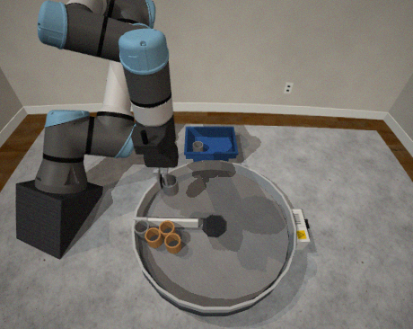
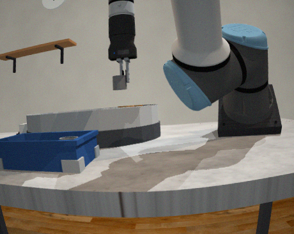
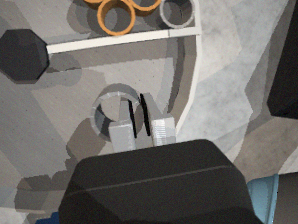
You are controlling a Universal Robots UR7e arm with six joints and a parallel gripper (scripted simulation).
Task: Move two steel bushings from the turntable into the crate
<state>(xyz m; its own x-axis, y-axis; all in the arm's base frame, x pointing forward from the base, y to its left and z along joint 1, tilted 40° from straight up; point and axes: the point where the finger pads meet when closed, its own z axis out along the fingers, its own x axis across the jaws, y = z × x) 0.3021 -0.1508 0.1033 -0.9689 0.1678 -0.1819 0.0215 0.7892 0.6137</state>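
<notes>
Right now my hand is 13 cm short of the blue crate, 29 cm to the right of it and 15 cm above it. From my hand the other things lie so: round turntable 13 cm ahead, 6 cm to the right, 12 cm below.
</notes>
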